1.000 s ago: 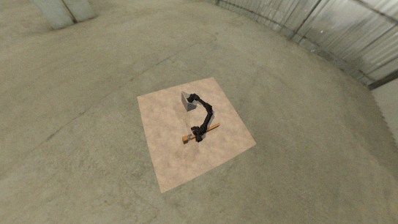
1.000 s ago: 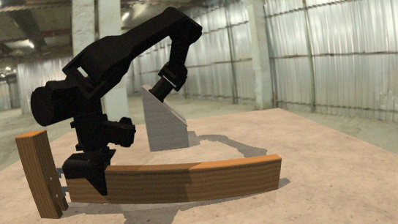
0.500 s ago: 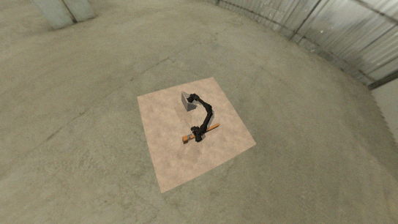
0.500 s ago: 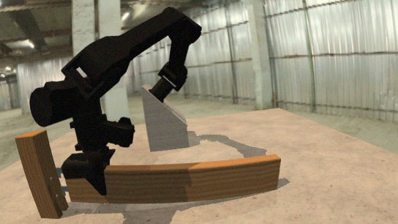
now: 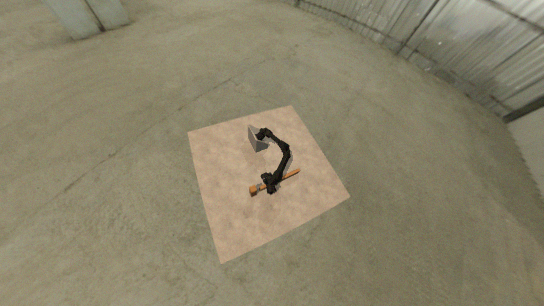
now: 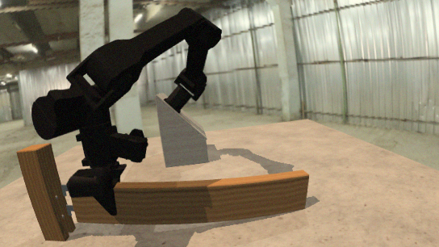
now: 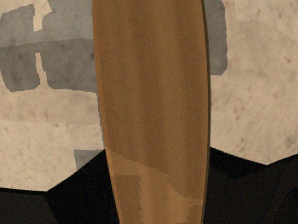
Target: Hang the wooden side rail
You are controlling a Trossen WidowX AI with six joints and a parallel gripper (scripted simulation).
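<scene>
My gripper tip is now 14 cm to the left of the wooden headboard post and 4 cm below it.
</scene>
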